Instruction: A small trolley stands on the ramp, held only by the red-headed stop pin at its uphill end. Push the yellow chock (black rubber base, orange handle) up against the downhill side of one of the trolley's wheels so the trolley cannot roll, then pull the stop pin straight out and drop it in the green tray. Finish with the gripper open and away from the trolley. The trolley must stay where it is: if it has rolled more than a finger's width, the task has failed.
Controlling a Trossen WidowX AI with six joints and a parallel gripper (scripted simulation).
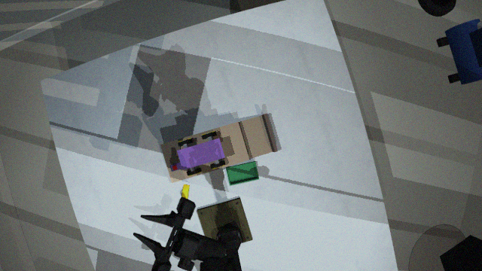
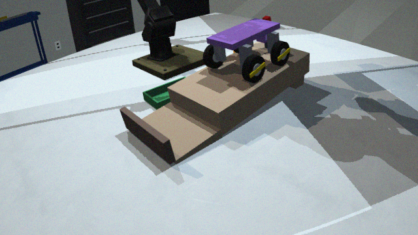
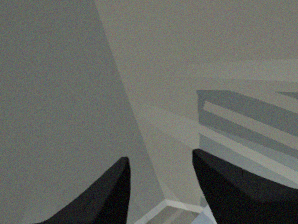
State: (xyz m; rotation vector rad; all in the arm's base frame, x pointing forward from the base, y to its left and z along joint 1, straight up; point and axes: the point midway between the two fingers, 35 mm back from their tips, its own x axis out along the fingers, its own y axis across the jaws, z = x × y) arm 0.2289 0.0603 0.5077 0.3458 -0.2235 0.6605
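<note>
The yellow chock lies 52 cm below my gripper tip, 4 cm behind it and 2 cm to the left of it. The rest, counted from my gripper tip: red-headed stop pin: 41 cm below, 8 cm ahead, 3 cm to the right; then tan ramp: 49 cm below, 14 cm to the right, 8 cm ahead; then purple-decked trolley: 43 cm below, 13 cm to the right, 8 cm ahead.
</note>
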